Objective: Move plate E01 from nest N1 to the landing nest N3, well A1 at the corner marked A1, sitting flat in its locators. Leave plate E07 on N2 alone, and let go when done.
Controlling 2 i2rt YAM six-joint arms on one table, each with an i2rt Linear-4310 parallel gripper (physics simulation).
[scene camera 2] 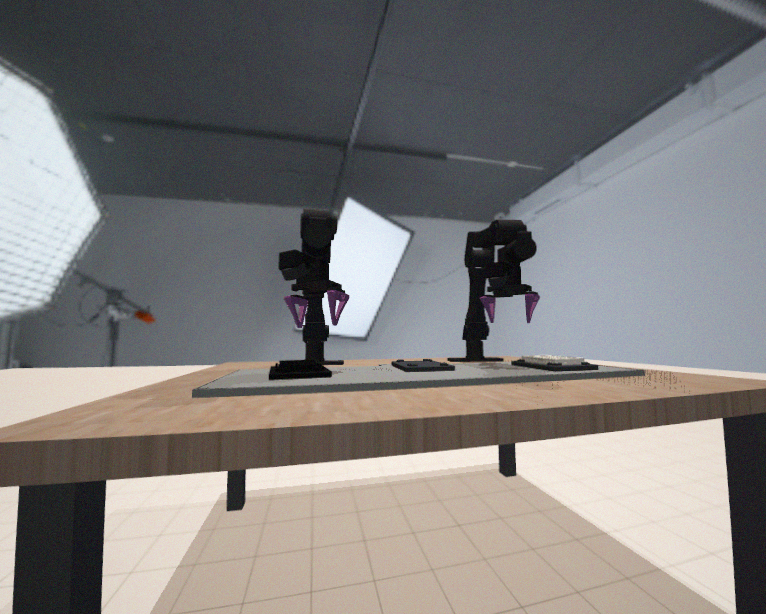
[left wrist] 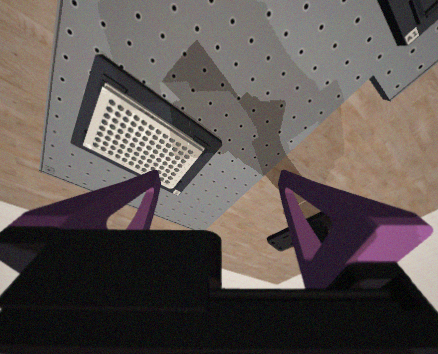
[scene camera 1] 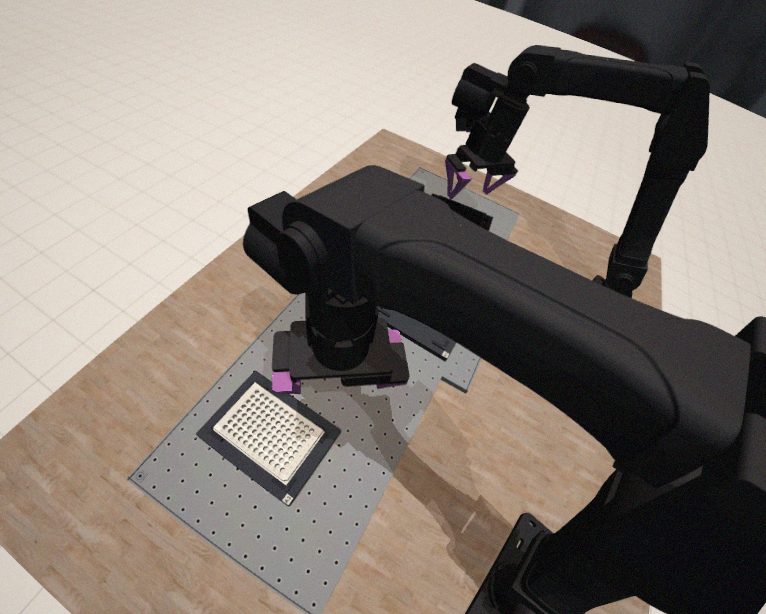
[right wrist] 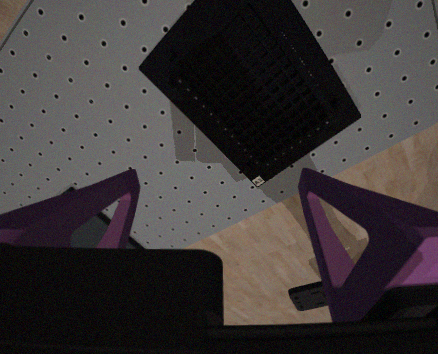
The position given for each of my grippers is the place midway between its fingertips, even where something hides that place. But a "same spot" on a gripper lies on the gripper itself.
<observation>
My left gripper shows in scene camera 2, in the left wrist view and in scene camera 1 (pixel 339 386); in the right wrist view it is out of frame. My right gripper shows in scene camera 2, in scene camera 1 (pixel 467 195) and in the right wrist view; in the left wrist view it is out of frame. One and the same spot on my left gripper: (scene camera 2: pixel 531 298) is (left wrist: pixel 47 205). The same spot on my right gripper: (right wrist: pixel 109 292) is (scene camera 2: pixel 315 287).
</observation>
